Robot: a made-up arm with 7 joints. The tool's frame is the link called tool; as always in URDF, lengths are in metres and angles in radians. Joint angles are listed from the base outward.
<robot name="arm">
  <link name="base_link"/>
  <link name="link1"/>
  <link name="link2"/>
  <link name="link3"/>
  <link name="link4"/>
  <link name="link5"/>
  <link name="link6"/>
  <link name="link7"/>
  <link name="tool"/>
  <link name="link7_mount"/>
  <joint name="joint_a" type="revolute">
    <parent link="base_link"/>
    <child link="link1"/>
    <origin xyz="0 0 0" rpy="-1.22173 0 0"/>
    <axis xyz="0 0 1"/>
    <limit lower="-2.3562" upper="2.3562"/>
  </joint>
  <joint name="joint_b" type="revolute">
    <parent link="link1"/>
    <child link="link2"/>
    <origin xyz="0 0 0" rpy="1.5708 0 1.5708"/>
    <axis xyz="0 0 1"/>
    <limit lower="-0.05" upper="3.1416"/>
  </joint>
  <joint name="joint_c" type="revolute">
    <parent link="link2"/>
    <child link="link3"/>
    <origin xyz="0 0 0" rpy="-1.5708 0 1.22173"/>
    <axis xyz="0 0 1"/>
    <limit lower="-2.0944" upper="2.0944"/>
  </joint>
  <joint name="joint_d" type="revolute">
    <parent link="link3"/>
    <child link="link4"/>
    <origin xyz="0 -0.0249 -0.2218" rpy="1.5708 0 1.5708"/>
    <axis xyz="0 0 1"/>
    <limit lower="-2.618" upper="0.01"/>
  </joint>
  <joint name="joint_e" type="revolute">
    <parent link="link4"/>
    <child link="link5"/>
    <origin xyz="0.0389 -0.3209 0" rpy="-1.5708 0 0"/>
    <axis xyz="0 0 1"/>
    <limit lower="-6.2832" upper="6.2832"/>
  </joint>
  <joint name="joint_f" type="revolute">
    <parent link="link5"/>
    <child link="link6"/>
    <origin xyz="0 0 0" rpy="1.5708 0 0"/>
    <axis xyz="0 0 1"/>
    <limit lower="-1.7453" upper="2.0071"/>
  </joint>
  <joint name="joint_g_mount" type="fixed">
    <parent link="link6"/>
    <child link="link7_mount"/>
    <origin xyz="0 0 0"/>
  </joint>
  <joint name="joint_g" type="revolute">
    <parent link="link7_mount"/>
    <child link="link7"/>
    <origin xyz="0 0 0" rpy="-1.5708 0 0"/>
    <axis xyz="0 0 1"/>
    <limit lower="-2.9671" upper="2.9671"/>
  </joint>
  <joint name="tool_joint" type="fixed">
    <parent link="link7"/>
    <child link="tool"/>
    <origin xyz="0 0 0" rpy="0 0 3.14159"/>
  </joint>
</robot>
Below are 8 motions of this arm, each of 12 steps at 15 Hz.
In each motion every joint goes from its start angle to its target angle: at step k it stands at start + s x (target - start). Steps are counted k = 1, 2, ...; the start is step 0. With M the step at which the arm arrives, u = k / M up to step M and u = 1 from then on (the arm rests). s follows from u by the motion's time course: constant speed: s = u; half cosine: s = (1 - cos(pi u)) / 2; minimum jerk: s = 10 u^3 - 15 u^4 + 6 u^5.
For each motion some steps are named. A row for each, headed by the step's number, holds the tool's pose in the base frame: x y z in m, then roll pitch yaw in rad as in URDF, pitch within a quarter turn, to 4 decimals.
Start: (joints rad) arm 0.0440 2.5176 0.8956 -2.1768 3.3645 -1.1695 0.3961
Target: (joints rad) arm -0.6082 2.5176 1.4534 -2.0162 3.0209 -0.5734 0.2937
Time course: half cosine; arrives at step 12
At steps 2, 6, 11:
2: 0.1861 -0.1604 0.2067 -2.4212 -0.1917 1.5163
6: 0.0362 -0.1937 0.2716 -2.9053 -0.5204 1.3723
11: -0.1552 -0.1857 0.2547 2.5728 -0.8229 1.7071

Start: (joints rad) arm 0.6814 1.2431 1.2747 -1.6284 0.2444 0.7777 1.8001
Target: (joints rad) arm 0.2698 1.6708 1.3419 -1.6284 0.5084 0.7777 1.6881
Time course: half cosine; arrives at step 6
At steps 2, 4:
2: 0.1626 0.3357 0.2007 -1.8813 -0.5343 2.8001
4: 0.1630 0.2605 0.2915 -2.1041 -0.4391 2.6632

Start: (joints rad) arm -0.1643 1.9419 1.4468 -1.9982 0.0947 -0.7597 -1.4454
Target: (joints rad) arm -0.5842 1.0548 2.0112 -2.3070 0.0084 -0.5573 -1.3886
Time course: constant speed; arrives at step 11
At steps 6, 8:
6: -0.1455 0.1218 0.2589 -1.9377 -0.3829 -0.2356
8: -0.1682 0.1554 0.2075 -2.0732 -0.5608 -0.2285

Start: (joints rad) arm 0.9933 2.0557 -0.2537 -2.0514 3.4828 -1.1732 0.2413
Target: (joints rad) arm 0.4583 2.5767 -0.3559 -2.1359 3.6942 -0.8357 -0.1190
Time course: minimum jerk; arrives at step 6
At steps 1, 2, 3, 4, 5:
1: 0.1233 0.2135 -0.2401 -0.6958 -0.8712 2.3614
2: 0.1523 0.2095 -0.2220 -0.6645 -0.8656 2.2306
3: 0.1952 0.2009 -0.1858 -0.6366 -0.8753 2.0376
4: 0.2301 0.1901 -0.1432 -0.6276 -0.9098 1.8719
5: 0.2470 0.1827 -0.1149 -0.6277 -0.9417 1.7845

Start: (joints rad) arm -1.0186 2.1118 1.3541 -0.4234 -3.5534 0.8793 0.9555
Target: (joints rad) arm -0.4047 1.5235 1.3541 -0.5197 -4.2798 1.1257 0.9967
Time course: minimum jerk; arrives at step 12
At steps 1, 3, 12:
1: -0.1698 0.4220 0.2984 2.9180 -0.4741 0.8232
3: -0.1393 0.4334 0.2975 2.9932 -0.3685 0.8266
12: 0.0554 0.5199 0.1392 -2.4365 0.5114 1.1640

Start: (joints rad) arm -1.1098 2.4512 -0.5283 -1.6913 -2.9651 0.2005 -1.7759
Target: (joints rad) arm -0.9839 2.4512 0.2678 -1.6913 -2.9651 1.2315 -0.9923
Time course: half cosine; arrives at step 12
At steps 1, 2, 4, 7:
1: 0.1670 0.1740 0.3350 2.1499 -0.5795 -2.1830
2: 0.1622 0.1649 0.3419 2.1272 -0.5795 -2.2403
4: 0.1422 0.1316 0.3645 2.0129 -0.5918 -2.4167
7: 0.0896 0.0638 0.3979 1.6330 -0.6689 -2.5843

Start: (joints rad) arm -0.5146 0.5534 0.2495 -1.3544 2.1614 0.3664 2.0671
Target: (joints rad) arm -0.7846 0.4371 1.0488 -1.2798 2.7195 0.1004 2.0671
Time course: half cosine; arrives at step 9
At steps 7, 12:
7: 0.3546 0.3156 0.0018 2.2489 -0.2638 -0.9029
12: 0.3432 0.3296 -0.0046 2.2229 -0.4228 -0.8867

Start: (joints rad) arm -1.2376 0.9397 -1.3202 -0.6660 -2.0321 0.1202 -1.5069
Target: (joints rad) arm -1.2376 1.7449 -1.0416 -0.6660 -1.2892 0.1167 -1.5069
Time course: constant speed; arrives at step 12
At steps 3, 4, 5, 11, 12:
3: 0.4735 0.2466 -0.0164 -1.6073 -0.3511 1.7212
4: 0.4585 0.2740 0.0039 -1.6510 -0.2888 1.7970
5: 0.4413 0.2999 0.0244 -1.6939 -0.2244 1.8668
11: 0.2979 0.4180 0.1475 -1.9606 0.1881 2.1541
12: 0.2684 0.4304 0.1673 -2.0119 0.2573 2.1784

